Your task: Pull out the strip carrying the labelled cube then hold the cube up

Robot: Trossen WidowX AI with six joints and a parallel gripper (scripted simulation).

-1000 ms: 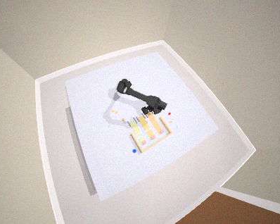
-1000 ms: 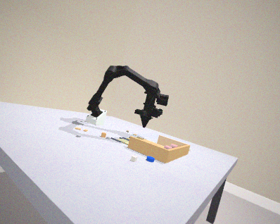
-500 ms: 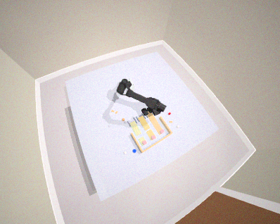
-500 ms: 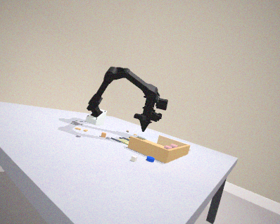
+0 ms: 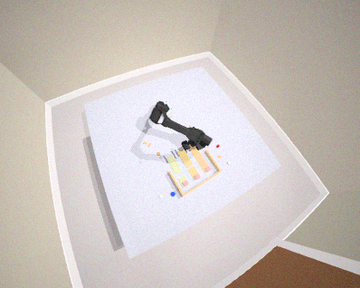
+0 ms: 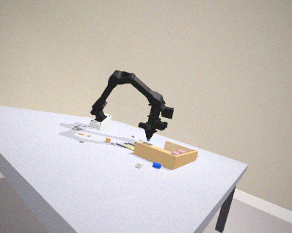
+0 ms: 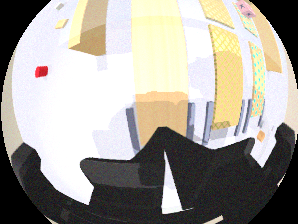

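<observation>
The pale yellow strip lies 100 mm ahead of my gripper tip and 20 mm below it. The rest, counted from my gripper tip: blue disc (240 mm ahead, 300 mm to the right, 20 mm below); then small red piece (90 mm ahead, 180 mm to the left, 10 mm below).
</observation>
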